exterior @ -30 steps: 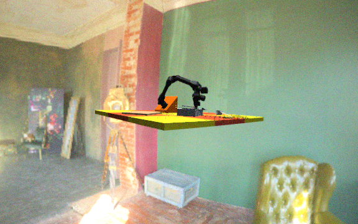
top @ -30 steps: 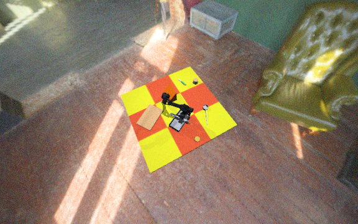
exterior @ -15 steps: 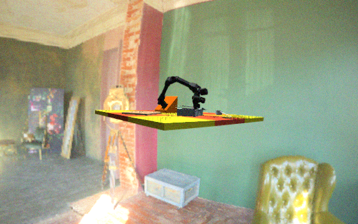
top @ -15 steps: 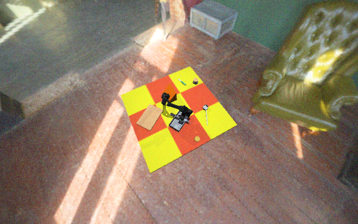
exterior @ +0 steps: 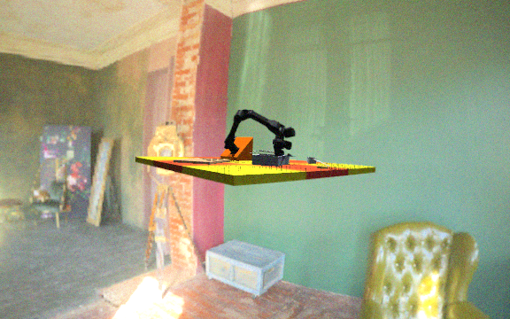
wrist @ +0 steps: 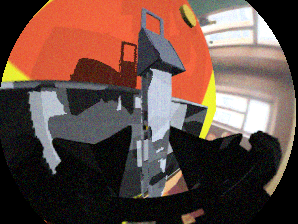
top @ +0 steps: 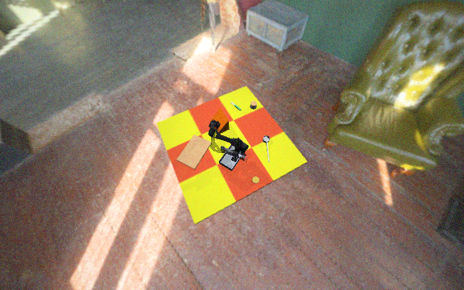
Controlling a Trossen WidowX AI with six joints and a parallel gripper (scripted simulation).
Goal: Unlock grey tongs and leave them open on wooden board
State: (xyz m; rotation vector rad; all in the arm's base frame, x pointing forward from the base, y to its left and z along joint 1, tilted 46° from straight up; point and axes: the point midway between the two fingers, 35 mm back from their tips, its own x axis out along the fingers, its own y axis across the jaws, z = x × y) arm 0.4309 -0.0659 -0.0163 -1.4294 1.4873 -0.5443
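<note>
The roasting tin lies 3 cm behind my gripper tip and 1 cm to the right of it. The rest, counted from my gripper tip: wooden board (34 cm to the right, 33 cm behind, 2 cm below).
</note>
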